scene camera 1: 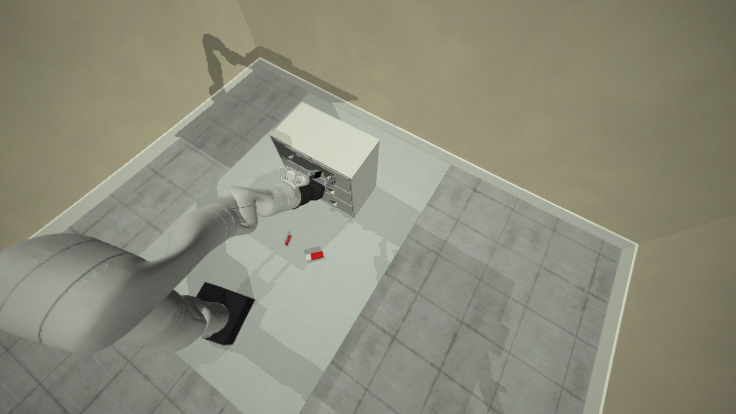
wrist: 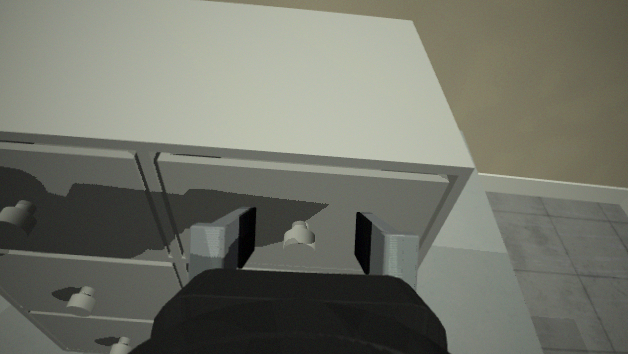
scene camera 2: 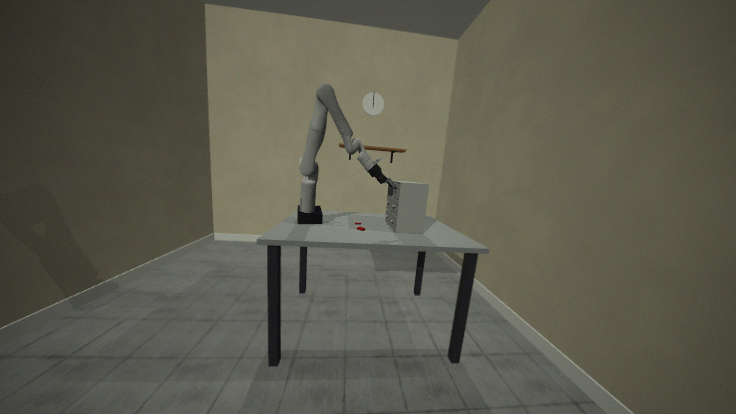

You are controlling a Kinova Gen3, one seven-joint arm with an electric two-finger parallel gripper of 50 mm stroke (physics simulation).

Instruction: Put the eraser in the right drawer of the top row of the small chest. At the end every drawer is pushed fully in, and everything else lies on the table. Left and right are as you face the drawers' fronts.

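The small chest is off-white, with its drawers' fronts towards the arm. The right drawer of the top row looks pushed in, and its round knob shows between my fingers in the wrist view. My gripper is open and close to that drawer's front, one finger on each side of the knob; whether a finger touches the front I cannot tell. The eraser, a red and white block, lies on the table in front of the chest.
A small thin red thing lies on the table near the eraser. The arm's black base stands at the table's other end. The left top drawer and a lower left knob show in the wrist view.
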